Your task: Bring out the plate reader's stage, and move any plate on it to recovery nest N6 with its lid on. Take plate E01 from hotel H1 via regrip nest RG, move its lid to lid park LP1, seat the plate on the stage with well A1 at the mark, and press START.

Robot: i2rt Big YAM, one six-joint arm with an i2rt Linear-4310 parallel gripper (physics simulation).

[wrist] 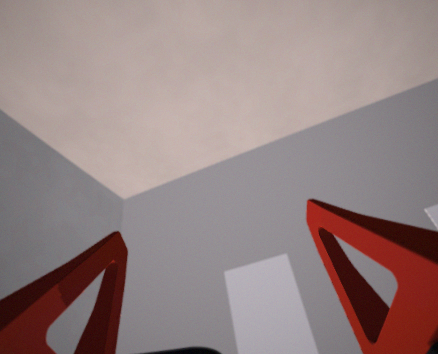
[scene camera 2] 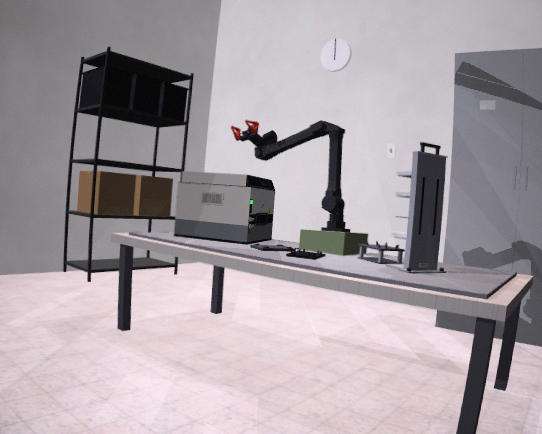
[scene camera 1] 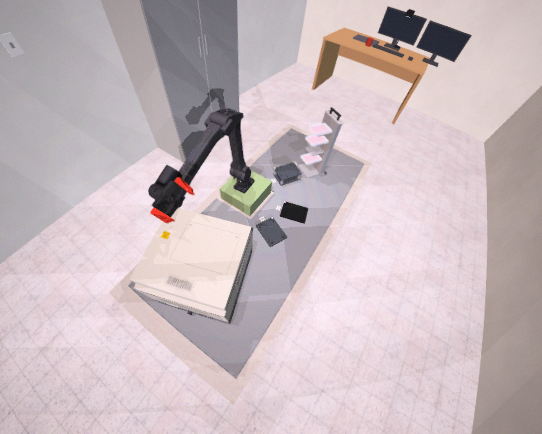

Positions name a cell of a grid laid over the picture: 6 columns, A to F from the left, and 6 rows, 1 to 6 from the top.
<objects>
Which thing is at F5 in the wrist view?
The gripper.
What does the gripper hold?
Nothing.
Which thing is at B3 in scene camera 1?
The gripper.
</objects>
